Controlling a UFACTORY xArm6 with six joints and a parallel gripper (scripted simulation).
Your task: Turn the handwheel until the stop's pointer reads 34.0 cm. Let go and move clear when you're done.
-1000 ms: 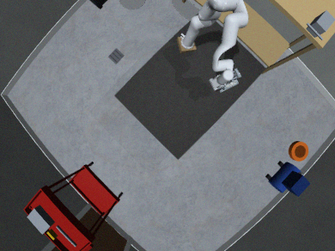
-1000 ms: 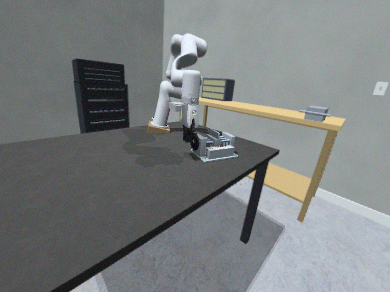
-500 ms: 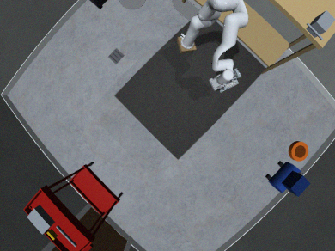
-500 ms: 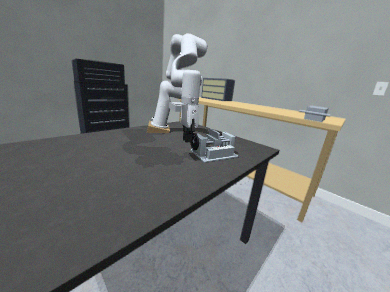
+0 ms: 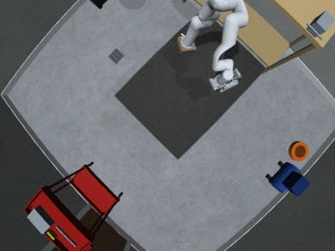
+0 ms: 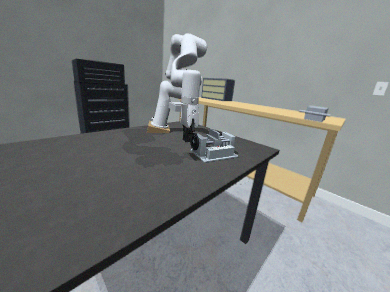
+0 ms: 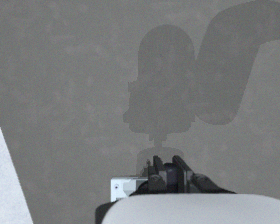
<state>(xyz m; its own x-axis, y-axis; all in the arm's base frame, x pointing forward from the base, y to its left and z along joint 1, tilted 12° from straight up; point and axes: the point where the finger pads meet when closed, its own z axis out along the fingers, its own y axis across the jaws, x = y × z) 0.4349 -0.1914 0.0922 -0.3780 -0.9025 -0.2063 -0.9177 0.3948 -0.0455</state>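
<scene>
My gripper is now 10 mm to the right of the upright knob. The rest, counted from my hand: handwheel 10 mm ahead, 20 mm to the left, 10 mm below; sliding stop 60 mm ahead, 140 mm to the left, 10 mm below.
</scene>
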